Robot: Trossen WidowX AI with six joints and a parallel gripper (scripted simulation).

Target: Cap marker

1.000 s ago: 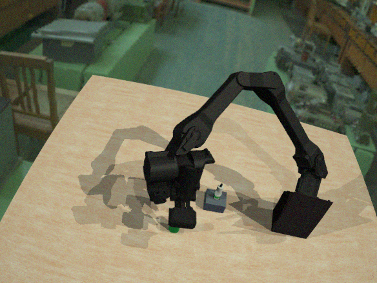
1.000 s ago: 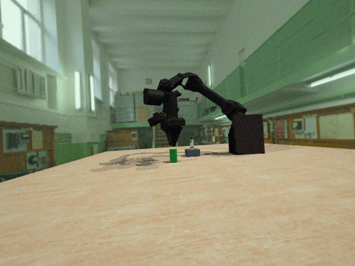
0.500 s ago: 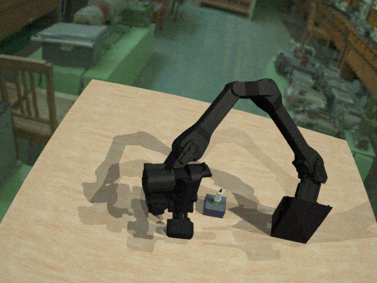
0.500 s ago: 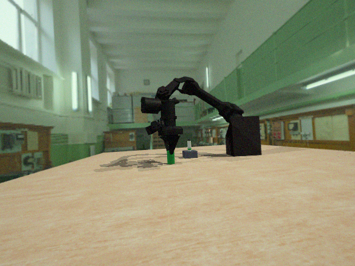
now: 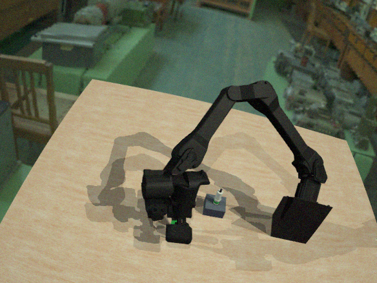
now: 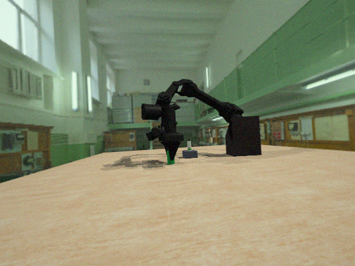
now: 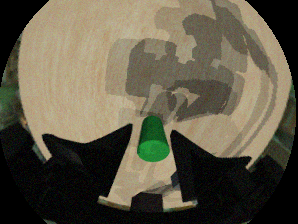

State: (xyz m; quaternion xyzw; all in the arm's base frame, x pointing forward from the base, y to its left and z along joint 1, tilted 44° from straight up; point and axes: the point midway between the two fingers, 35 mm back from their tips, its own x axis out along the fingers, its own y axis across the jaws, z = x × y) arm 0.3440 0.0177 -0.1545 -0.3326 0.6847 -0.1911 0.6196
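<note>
Right now my gripper tip is 90 mm past the white marker, 140 mm to the left of it and 50 mm below it. The rest, counted from my gripper tip: green cap 10 mm above; then block 90 mm behind, 140 mm to the right.
</note>
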